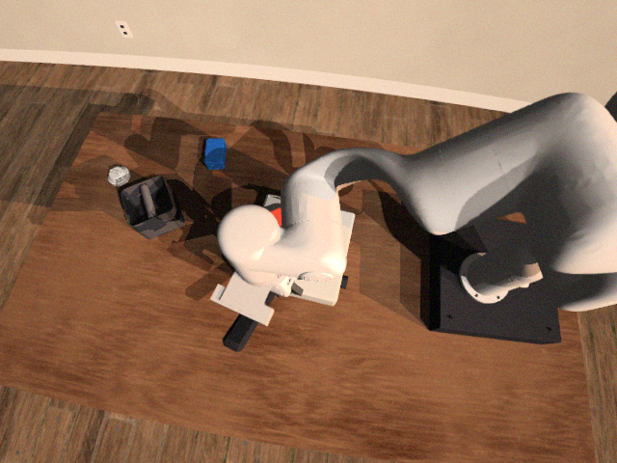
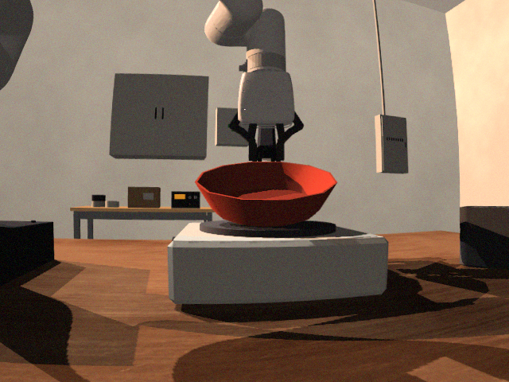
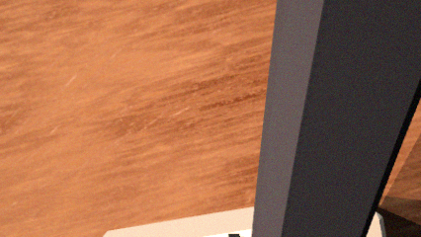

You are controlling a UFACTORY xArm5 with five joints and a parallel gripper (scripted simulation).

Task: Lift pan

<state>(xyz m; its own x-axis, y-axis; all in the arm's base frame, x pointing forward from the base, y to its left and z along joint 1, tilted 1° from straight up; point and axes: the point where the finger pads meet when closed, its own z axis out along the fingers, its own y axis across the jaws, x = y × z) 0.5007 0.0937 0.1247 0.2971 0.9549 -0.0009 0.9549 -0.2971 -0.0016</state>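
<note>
The pan is 2 cm behind my hand, 7 cm to the right of it and 4 cm below it. From my hand the other things lie so: blue block 25 cm ahead, 42 cm to the right, 17 cm below; small white jar 54 cm ahead, 32 cm to the right, 18 cm below; hot plate 6 cm behind, 13 cm to the right, 16 cm below.
</note>
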